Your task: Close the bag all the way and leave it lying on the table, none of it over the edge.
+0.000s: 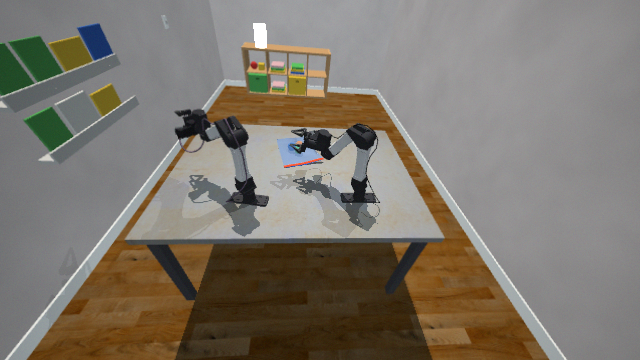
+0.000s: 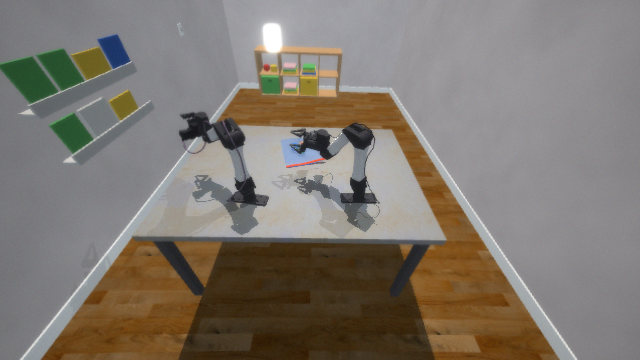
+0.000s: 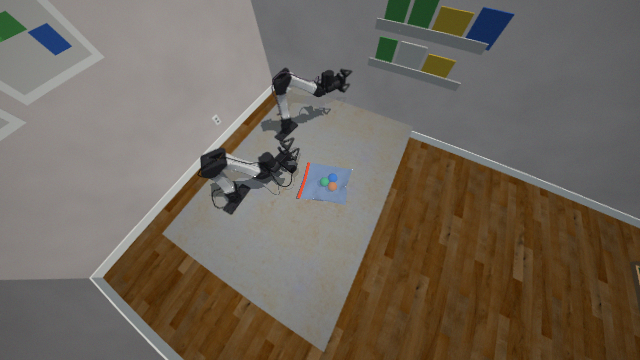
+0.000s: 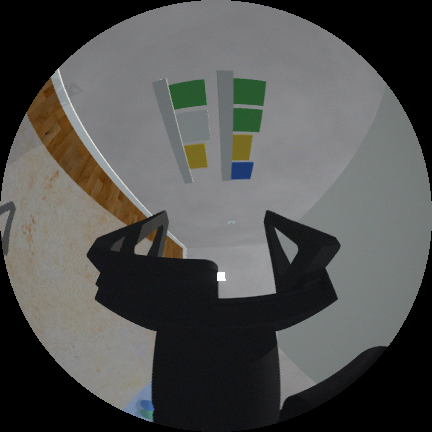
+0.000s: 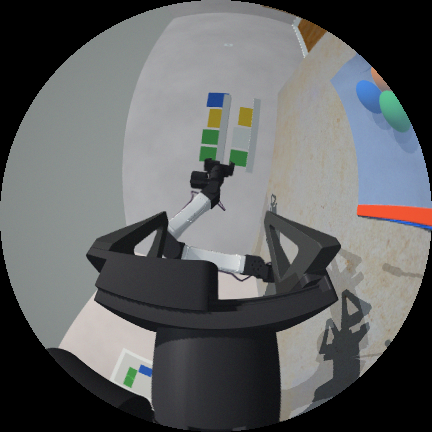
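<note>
The light blue bag lies flat on the table, away from its edges. A red strip runs along its side nearest the arm bases; a thin blue line shows just under it. A green ball, a blue ball and an orange ball show at the bag's middle. My left gripper is open and empty, high and far from the bag. My right gripper is open and empty, above the table beside the bag's red side.
The table carries both arm bases, with arm shadows across its top. Wall ledges with coloured panels are on the wall beyond the left arm. A wooden shelf unit stands at the far wall.
</note>
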